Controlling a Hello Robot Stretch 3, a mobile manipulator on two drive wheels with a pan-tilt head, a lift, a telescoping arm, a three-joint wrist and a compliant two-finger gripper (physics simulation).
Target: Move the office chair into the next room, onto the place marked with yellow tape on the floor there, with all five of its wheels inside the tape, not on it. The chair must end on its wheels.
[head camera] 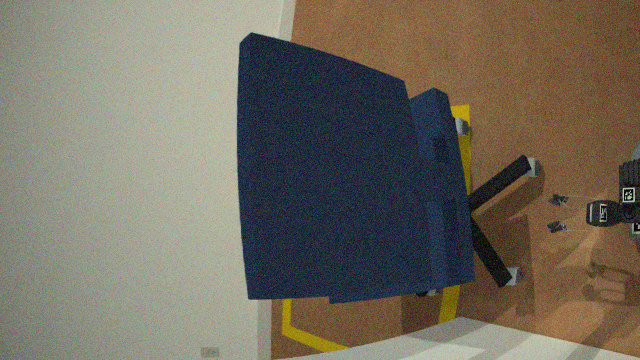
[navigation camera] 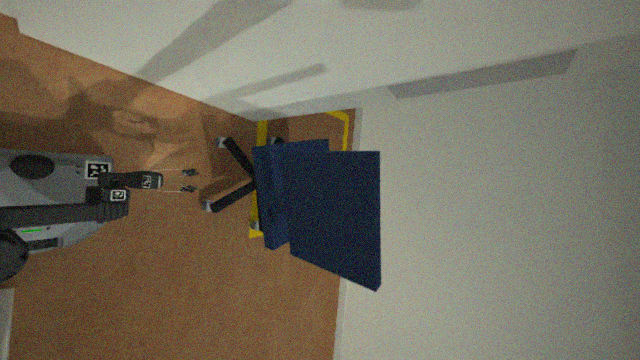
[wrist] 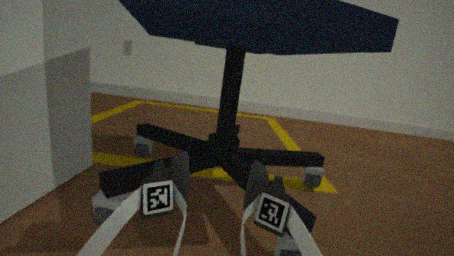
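Where they show: gripper, fingertip midpoint: point(head camera: 548, 213) point(navigation camera: 197, 180); robot's base, origin of the base link: point(navigation camera: 34, 165).
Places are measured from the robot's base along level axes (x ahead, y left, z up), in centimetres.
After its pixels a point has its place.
The office chair point(head camera: 330, 175) @(x -7.1, y -60.9, z 83.4 cm) point(navigation camera: 335, 210) @(x -6.9, y -60.8, z 84.1 cm) point(wrist: 280, 25) stands upright on its wheels, dark blue with a black post and base. The yellow tape point(head camera: 447, 305) @(x 30.4, y -91.1, z 0.1 cm) point(navigation camera: 262, 131) @(x 29.1, y -90.6, z 0.1 cm) point(wrist: 285, 134) runs beneath it. Two near wheels point(head camera: 534, 167) @(x -17.5, y -54.1, z 6.5 cm) point(head camera: 514, 276) @(x 16.8, y -59.4, z 6.9 cm) are outside the near tape line. Another wheel point(head camera: 461, 126) @(x -33.2, y -85.7, z 6.2 cm) point(wrist: 313, 177) is on the tape by a corner. A wheel point(wrist: 143, 145) at the left is just beyond the near line. The fifth wheel is hidden. My gripper point(head camera: 557, 214) @(x -2.6, y -41.6, z 24.8 cm) point(navigation camera: 189, 180) @(x -2.6, y -41.6, z 24.8 cm) point(wrist: 218, 173) @(x -2.6, y -41.6, z 24.8 cm) is open and empty, low, facing the two near legs, short of the post.
A wall point(head camera: 125, 175) @(x -13.3, y -208.7, z 89.5 cm) point(navigation camera: 475, 210) @(x -15.6, y -208.8, z 113.9 cm) rises behind the chair and the far tape line. Another white wall point(navigation camera: 175, 55) @(x 39.1, y -26.9, z 40.3 cm) point(wrist: 22, 110) stands close on the left in the wrist view, its end near the chair's left wheels. My mobile base point(navigation camera: 55, 165) @(x 0.9, y -4.0, z 16.0 cm) is behind the gripper.
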